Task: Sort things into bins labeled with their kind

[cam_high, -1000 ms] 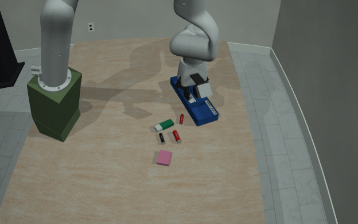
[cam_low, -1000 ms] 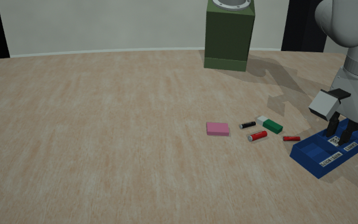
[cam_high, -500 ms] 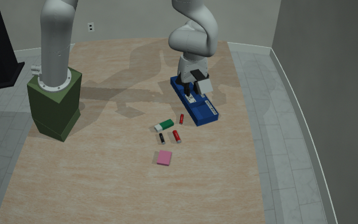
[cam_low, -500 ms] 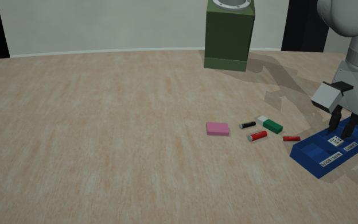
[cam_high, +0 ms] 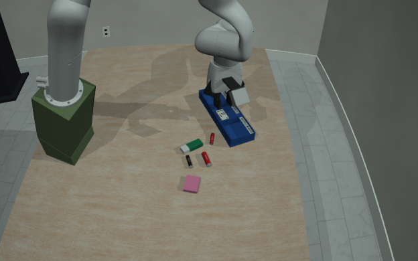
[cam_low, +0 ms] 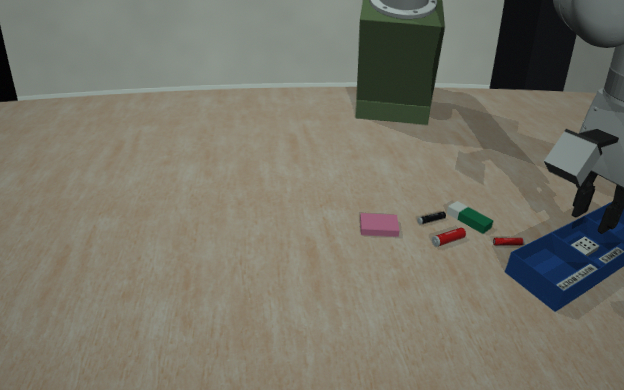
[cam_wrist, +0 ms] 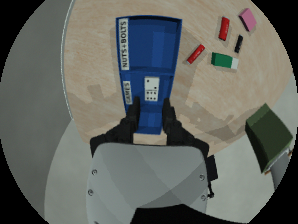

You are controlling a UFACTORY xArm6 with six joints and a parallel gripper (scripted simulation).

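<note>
The green-and-white eraser is 120 mm behind my hand, 120 mm to the right of it and 70 mm below it. From my hand the other things lie so: blue bin: 10 mm ahead, 60 mm below; then white domino: 60 mm below; then thin red battery: 50 mm behind, 90 mm to the right, 70 mm below.
</note>
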